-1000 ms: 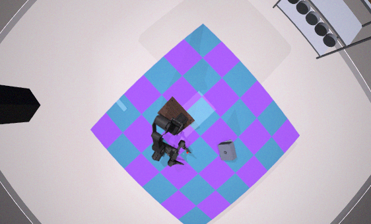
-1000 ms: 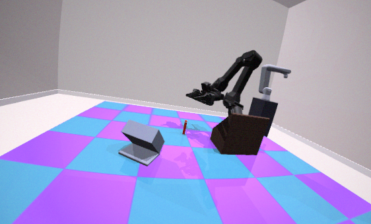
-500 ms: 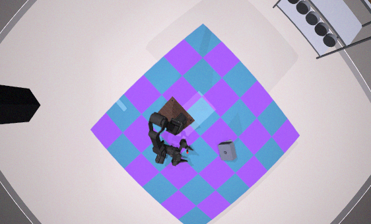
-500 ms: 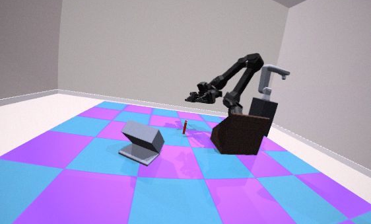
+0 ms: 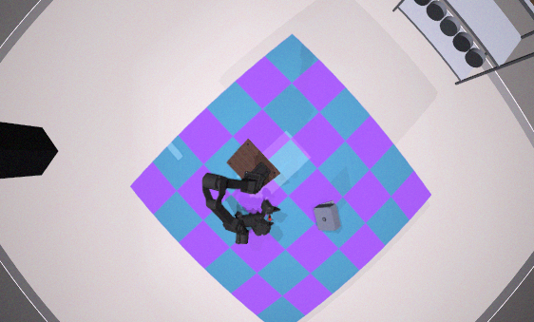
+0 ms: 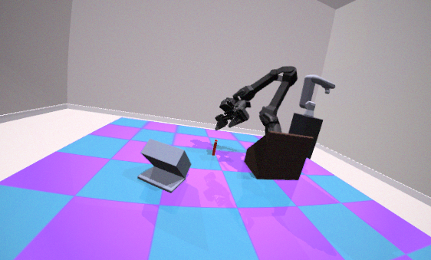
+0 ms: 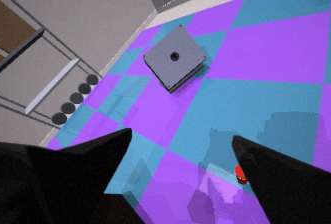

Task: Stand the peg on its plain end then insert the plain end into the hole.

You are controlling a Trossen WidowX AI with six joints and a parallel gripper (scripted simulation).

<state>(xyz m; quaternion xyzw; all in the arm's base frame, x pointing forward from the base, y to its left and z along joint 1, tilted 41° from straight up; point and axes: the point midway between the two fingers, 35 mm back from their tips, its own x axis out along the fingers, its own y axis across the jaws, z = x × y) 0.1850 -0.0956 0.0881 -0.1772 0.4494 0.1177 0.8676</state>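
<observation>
The red peg lies 100 mm below my gripper tip and 50 mm to the right of it. Round my gripper tip: grey sloped panel 210 mm ahead, 170 mm to the left, 90 mm below.
</observation>
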